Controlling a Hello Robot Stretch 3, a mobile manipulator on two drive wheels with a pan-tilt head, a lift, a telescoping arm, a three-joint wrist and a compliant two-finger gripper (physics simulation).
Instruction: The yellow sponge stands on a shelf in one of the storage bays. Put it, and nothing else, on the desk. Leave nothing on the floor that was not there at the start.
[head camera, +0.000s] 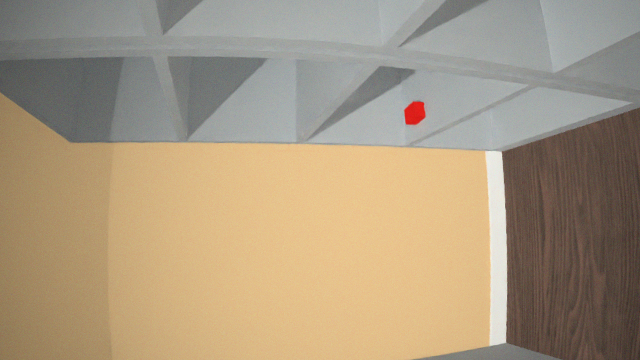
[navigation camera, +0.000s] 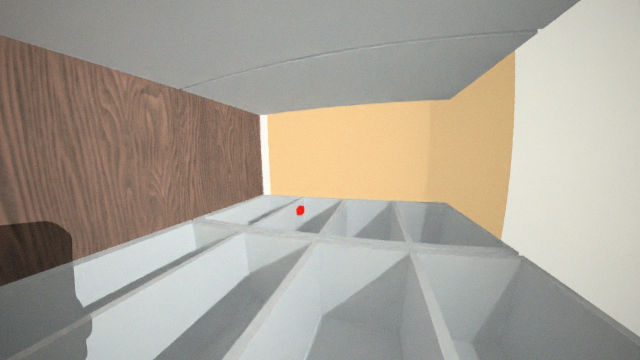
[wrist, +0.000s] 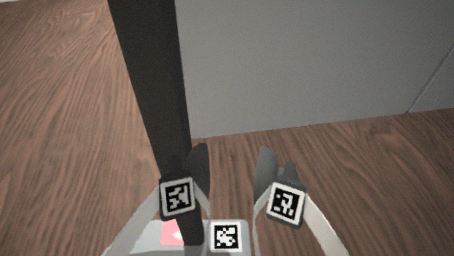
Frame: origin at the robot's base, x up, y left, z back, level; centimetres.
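Seen in the pictures: gripper, between the fingertips: (wrist: 232, 164).
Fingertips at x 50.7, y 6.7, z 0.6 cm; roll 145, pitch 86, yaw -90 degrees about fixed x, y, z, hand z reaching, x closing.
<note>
A point is followed by its place in that frame.
My gripper (wrist: 232, 164) @[y 6.7, x 50.7, z 0.6 cm] is open and empty in the wrist view, with bare wooden floor showing between its fingertips. The yellow sponge does not show in these views. The desk does not show either. A grey shelf unit with open compartments (head camera: 280, 47) @[y -24.9, x 118.4, z -94.3 cm] (navigation camera: 365, 242) @[y -24.4, x 121.8, z -94.5 cm] stands along one side of the aisle. One of its far compartments holds a small red object (head camera: 415, 113) @[y -22.2, x 57.5, z -161.7 cm] (navigation camera: 300, 210) @[y -22.2, x 57.5, z -162.2 cm].
A plain grey panel (navigation camera: 225, 35) @[y 62.1, x 70.0, z -51.5 cm] (wrist: 310, 60) @[y 58.2, x 28.8, z -25.7 cm] stands opposite the shelf unit. A yellow-orange wall (head camera: 300, 240) @[y 27.1, x 97.2, z -180.3 cm] (navigation camera: 350, 150) @[y 37.4, x 102.0, z -178.9 cm] with a white baseboard (head camera: 497, 250) @[y 35.4, x 5.6, z -177.8 cm] closes the far end. The robot's dark mast (wrist: 152, 75) @[y 11.6, x 55.2, z 6.6 cm] rises left of the gripper. Brown wooden floor (head camera: 575, 240) @[y 24.9, x 0.1, z -131.6 cm] (navigation camera: 125, 150) @[y 19.8, x 0.1, z -52.1 cm] runs between the units.
</note>
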